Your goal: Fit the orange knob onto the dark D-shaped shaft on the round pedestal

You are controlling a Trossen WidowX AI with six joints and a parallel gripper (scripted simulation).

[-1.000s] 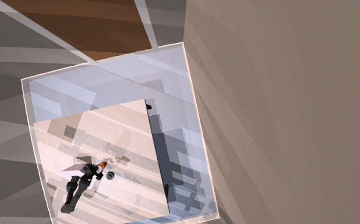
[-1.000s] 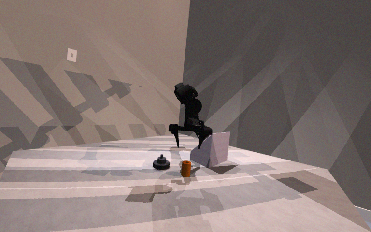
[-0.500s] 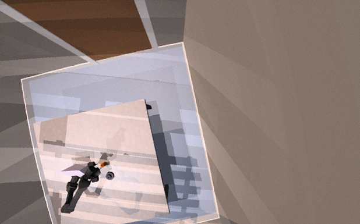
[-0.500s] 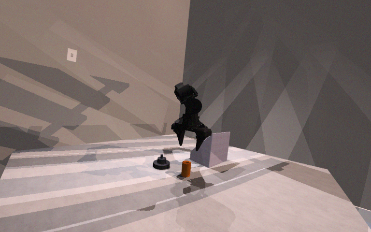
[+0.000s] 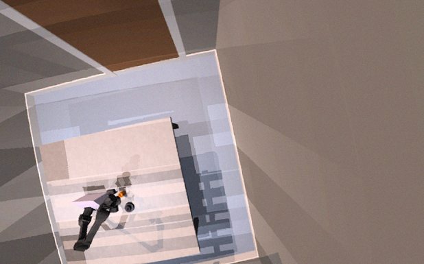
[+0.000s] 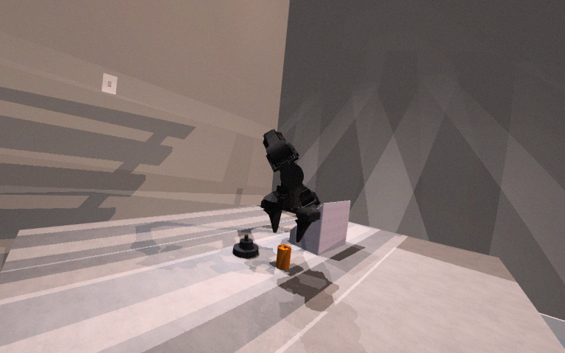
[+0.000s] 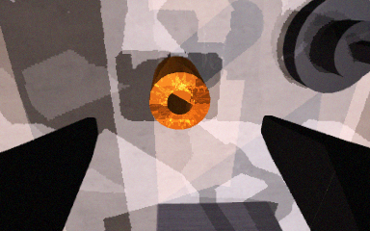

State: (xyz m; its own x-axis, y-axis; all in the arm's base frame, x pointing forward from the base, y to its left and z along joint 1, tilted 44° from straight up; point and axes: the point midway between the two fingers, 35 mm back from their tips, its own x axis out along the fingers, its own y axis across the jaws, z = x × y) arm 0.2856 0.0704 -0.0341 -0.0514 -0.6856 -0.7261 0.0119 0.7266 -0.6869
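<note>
Right now the orange knob is 60 mm below my gripper tip. The rest, counted from my gripper tip: dark round pedestal: 30 mm ahead, 140 mm to the right, 60 mm below.
</note>
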